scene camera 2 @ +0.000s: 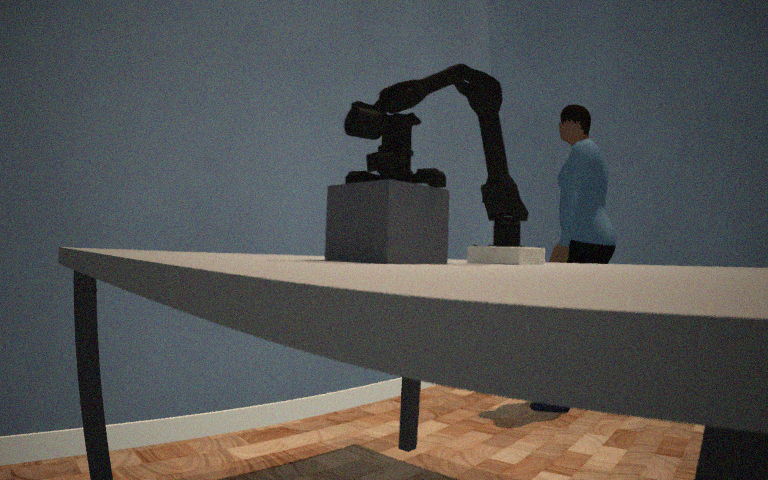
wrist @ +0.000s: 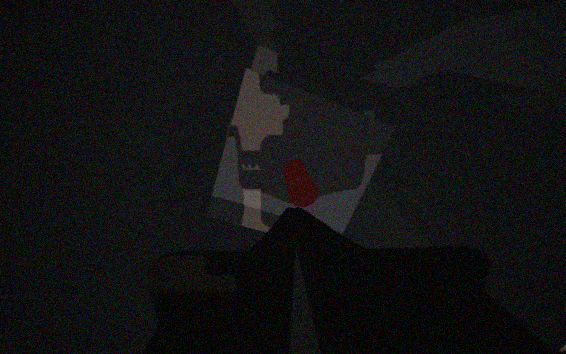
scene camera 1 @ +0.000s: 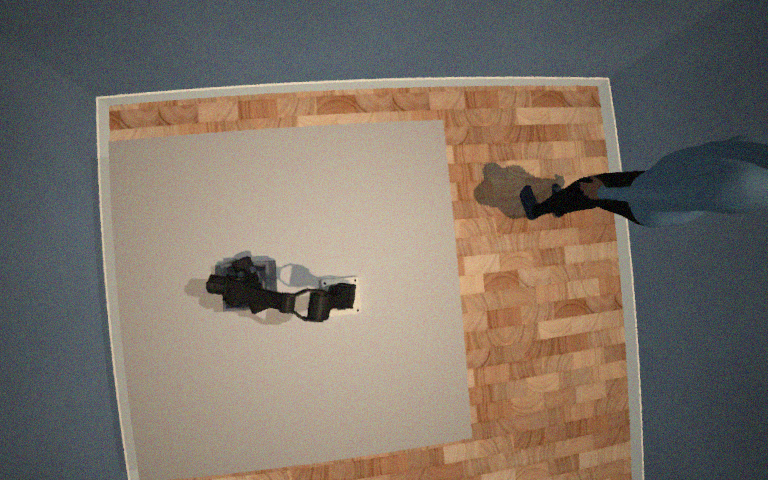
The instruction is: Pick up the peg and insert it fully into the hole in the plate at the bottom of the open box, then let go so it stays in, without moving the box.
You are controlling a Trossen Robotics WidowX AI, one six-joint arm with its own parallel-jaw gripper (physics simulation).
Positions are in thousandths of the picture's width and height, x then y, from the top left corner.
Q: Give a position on a red peg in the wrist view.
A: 534,541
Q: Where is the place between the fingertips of my gripper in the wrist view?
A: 519,609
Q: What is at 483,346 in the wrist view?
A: A plate.
